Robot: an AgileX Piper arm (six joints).
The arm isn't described. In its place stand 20 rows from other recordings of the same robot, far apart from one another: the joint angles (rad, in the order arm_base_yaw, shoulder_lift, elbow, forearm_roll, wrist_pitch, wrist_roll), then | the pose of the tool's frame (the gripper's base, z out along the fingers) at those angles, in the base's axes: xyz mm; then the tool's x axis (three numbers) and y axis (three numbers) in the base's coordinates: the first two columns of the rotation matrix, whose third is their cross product.
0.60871 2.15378 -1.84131 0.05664 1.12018 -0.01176 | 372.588 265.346 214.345 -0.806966 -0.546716 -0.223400 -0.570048 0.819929 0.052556
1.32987 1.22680 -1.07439 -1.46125 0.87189 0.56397 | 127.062 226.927 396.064 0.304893 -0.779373 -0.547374 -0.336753 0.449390 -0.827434
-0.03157 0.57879 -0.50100 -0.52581 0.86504 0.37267 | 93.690 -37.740 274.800 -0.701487 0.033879 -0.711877 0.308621 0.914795 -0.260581
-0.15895 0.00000 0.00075 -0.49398 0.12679 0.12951 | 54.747 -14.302 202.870 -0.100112 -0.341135 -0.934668 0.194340 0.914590 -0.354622
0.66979 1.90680 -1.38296 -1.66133 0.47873 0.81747 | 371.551 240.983 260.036 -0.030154 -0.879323 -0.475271 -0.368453 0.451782 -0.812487
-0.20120 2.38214 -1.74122 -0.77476 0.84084 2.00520 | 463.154 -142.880 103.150 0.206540 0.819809 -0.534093 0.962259 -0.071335 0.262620
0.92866 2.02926 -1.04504 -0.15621 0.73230 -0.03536 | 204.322 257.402 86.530 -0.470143 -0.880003 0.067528 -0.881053 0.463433 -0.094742
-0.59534 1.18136 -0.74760 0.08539 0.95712 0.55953 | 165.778 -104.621 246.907 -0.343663 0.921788 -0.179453 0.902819 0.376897 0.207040
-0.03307 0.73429 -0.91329 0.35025 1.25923 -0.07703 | 101.625 26.376 356.911 -0.831601 0.060123 -0.552110 -0.123523 0.949199 0.289418
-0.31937 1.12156 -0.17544 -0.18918 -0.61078 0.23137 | 174.076 -47.228 195.704 -0.224105 0.153390 -0.962418 0.230722 0.967813 0.100524
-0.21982 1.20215 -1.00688 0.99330 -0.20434 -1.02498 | 265.585 -75.193 395.567 -0.011262 -0.039211 -0.999167 0.380660 0.923826 -0.040545
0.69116 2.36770 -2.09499 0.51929 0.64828 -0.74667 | 400.203 366.473 207.852 -0.264900 -0.607620 -0.748749 -0.903043 0.428615 -0.028340
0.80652 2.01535 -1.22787 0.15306 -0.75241 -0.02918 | 320.068 320.182 220.752 -0.021633 0.096538 -0.995094 -0.646359 0.757990 0.087588
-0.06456 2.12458 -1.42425 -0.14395 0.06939 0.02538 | 468.705 -31.209 159.232 -0.633008 -0.077270 -0.770280 -0.002464 0.995202 -0.097808
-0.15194 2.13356 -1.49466 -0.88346 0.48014 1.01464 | 452.905 -102.217 163.529 -0.672519 0.281981 -0.684255 0.505263 0.850507 -0.146104
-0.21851 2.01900 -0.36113 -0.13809 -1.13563 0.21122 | 257.193 -45.476 71.675 -0.393906 0.242063 -0.886704 0.166620 0.967521 0.190107
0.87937 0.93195 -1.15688 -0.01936 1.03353 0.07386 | 104.987 124.463 410.573 -0.468931 -0.466310 -0.750106 -0.733799 0.678357 0.037030
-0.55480 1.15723 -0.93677 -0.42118 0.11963 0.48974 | 219.980 -141.551 363.759 -0.163299 0.184830 -0.969109 0.579498 0.812950 0.057399
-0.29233 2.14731 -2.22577 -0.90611 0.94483 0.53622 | 452.571 -196.820 365.668 -0.568840 0.086287 -0.817909 0.689428 0.592284 -0.417000
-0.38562 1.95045 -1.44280 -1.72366 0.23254 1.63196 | 418.935 -192.433 255.475 -0.399650 0.061652 -0.914592 0.526047 0.832518 -0.173748
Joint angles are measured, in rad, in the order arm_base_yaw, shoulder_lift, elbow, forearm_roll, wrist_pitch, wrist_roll. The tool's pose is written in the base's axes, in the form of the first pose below.
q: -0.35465, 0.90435, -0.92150, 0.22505, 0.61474, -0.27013
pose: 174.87 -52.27 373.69 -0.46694 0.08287 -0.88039 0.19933 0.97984 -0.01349
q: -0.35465, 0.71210, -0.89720, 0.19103, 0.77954, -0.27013
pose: 122.64 -32.46 382.29 -0.47517 0.03535 -0.87918 0.17251 0.98354 -0.05369
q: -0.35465, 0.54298, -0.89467, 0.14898, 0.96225, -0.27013
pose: 73.50 -15.40 383.70 -0.50158 -0.00847 -0.86507 0.15608 0.98266 -0.10012
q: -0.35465, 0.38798, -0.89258, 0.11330, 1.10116, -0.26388
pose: 29.63 -1.19 379.77 -0.50032 -0.03841 -0.86499 0.16096 0.97747 -0.13651
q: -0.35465, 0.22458, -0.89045, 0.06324, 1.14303, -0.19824
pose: -12.01 10.03 376.59 -0.40138 -0.03355 -0.91530 0.23152 0.96316 -0.13683
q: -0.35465, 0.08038, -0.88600, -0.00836, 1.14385, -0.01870
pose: -47.21 16.75 370.65 -0.24072 0.06551 -0.96838 0.34892 0.93686 -0.02336
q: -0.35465, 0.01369, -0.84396, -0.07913, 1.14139, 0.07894
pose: -57.01 14.14 357.90 -0.18800 0.11846 -0.97500 0.42118 0.90652 0.02893
